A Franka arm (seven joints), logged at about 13 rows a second.
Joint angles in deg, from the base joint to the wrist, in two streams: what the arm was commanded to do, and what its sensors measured. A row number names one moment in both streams.
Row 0, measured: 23.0 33.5 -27.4 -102.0 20.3 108.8 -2.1
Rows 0 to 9, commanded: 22.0 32.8 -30.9 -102.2 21.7 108.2 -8.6; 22.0 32.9 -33.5 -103.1 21.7 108.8 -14.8; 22.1 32.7 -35.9 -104.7 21.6 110.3 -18.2; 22.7 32.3 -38.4 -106.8 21.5 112.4 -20.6; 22.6 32.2 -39.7 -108.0 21.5 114.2 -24.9; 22.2 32.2 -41.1 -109.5 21.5 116.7 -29.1; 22.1 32.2 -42.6 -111.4 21.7 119.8 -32.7; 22.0 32.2 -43.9 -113.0 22.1 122.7 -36.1; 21.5 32.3 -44.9 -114.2 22.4 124.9 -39.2; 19.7 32.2 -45.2 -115.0 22.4 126.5 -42.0
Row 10, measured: 20.9 33.5 -43.9 -112.1 20.3 123.1 -36.1
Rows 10 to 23, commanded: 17.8 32.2 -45.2 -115.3 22.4 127.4 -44.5; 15.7 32.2 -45.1 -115.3 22.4 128.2 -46.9; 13.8 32.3 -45.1 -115.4 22.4 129.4 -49.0; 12.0 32.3 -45.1 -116.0 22.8 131.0 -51.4; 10.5 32.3 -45.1 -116.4 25.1 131.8 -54.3; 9.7 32.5 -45.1 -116.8 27.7 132.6 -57.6; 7.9 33.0 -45.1 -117.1 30.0 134.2 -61.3; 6.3 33.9 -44.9 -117.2 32.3 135.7 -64.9; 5.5 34.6 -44.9 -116.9 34.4 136.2 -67.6; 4.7 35.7 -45.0 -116.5 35.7 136.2 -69.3; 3.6 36.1 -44.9 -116.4 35.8 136.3 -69.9; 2.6 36.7 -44.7 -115.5 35.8 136.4 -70.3; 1.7 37.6 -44.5 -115.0 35.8 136.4 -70.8; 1.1 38.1 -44.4 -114.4 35.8 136.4 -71.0
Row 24, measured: 2.5 36.2 -44.8 -116.5 33.7 136.2 -69.2
